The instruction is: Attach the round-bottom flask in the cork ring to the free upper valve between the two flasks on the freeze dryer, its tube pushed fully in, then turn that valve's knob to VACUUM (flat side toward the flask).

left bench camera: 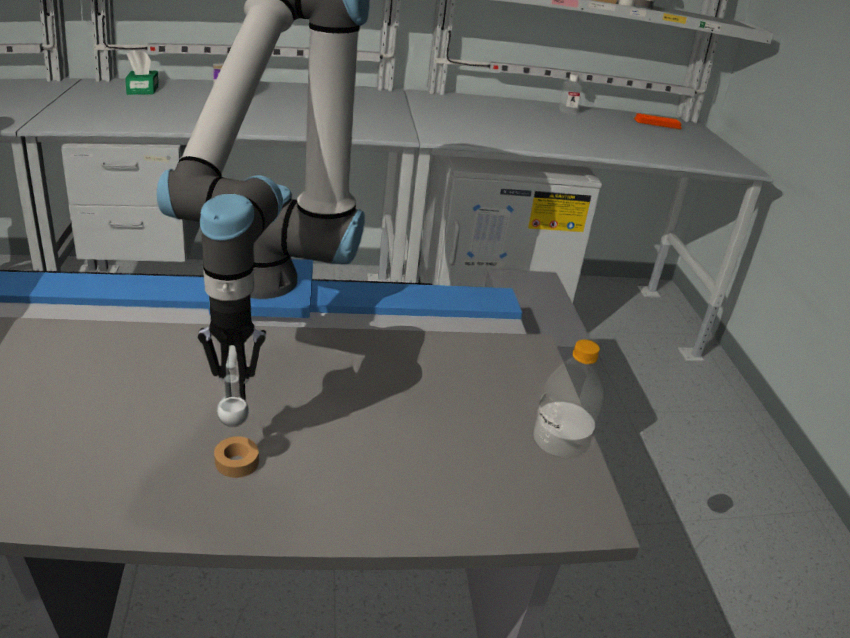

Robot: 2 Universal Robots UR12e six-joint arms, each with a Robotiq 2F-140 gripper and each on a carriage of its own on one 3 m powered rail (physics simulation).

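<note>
The round-bottom flask (232,411) hangs upright above the cork ring (236,466), apart from it. Its round bulb holds something white. My left gripper (235,385) points down and is shut on the flask's upper part, above the bulb. The orange-brown cork ring lies flat on the bench (384,494), its hole empty. The freeze dryer, its valves and my right gripper do not show in this view.
A large clear bottle (564,429) with an orange cap stands near the bench's right edge. The blue rail (418,297) runs behind the bench. Farther back stand a wall bench (480,130), a drawer unit (127,185) and a white cabinet (521,254).
</note>
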